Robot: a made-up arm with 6 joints.
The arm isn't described. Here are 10 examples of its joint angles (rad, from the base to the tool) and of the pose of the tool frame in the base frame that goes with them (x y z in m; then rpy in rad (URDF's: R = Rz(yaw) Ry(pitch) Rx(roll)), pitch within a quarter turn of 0, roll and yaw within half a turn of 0).
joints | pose
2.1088 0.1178 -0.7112 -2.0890 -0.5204 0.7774 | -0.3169 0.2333 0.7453 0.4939 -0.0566 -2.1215
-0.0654 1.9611 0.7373 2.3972 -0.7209 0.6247 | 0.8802 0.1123 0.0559 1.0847 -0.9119 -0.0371
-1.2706 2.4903 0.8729 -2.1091 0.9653 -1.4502 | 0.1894 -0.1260 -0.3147 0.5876 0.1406 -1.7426
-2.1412 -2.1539 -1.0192 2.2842 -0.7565 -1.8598 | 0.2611 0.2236 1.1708 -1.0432 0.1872 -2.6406
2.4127 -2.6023 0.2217 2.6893 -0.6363 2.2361 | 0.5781 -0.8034 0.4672 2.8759 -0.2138 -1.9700
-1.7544 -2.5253 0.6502 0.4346 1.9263 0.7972 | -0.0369 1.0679 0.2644 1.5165 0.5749 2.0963
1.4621 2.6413 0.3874 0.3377 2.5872 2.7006 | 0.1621 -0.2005 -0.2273 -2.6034 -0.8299 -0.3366
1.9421 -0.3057 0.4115 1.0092 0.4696 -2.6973 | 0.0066 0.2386 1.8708 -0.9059 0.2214 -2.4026
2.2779 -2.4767 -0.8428 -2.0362 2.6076 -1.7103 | 0.0953 -0.2725 1.1203 2.1220 0.1302 -0.5164
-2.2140 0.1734 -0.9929 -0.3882 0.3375 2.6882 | -0.3103 -0.1197 0.7182 2.0809 -0.5438 3.0551
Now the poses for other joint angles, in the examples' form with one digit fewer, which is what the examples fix.
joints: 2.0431 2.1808 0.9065 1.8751 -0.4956 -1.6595
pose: -0.400 0.692 -0.066 2.134 0.331 -0.859
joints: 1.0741 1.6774 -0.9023 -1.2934 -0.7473 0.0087
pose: -0.053 -0.127 0.580 2.861 -0.569 2.062
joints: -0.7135 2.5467 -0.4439 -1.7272 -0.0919 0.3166
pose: -0.248 0.331 0.460 2.974 -0.172 0.794
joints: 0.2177 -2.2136 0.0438 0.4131 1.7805 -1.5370
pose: -0.903 -0.365 1.017 2.281 -0.279 1.488
